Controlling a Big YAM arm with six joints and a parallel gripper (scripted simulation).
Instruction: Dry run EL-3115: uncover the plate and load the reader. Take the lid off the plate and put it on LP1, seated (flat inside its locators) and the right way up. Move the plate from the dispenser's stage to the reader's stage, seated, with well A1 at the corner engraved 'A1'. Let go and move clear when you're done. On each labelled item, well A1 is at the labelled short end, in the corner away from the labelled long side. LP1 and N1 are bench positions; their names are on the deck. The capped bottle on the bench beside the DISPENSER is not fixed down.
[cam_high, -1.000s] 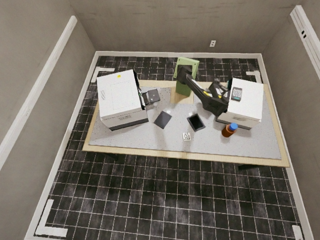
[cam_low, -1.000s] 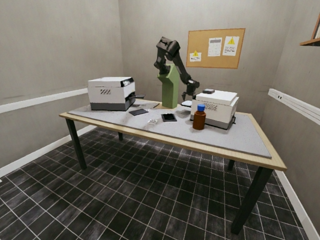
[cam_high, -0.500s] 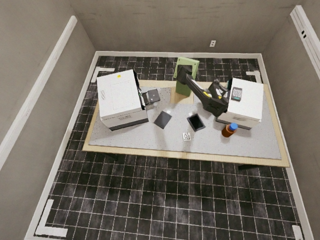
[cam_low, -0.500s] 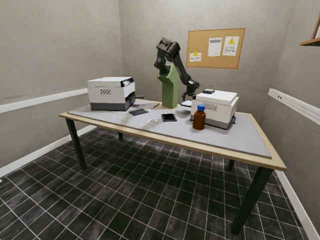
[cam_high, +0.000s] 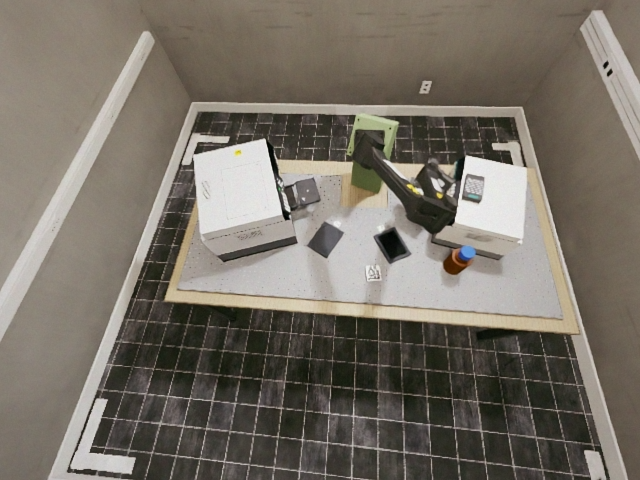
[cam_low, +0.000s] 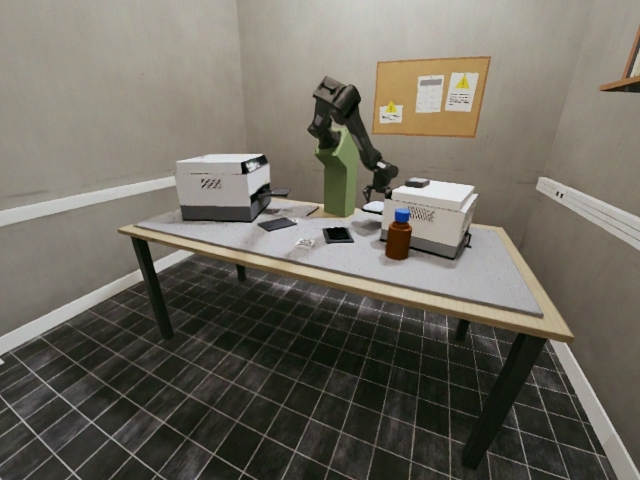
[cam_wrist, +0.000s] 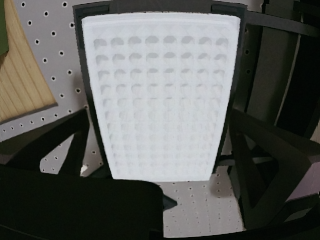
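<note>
Right now my hand is 1 cm above the white well plate. The rest, counted from my hand: brown capped bottle 32 cm ahead, 14 cm to the left; then dark flat lid 22 cm ahead, 13 cm to the right, 9 cm below.
</note>
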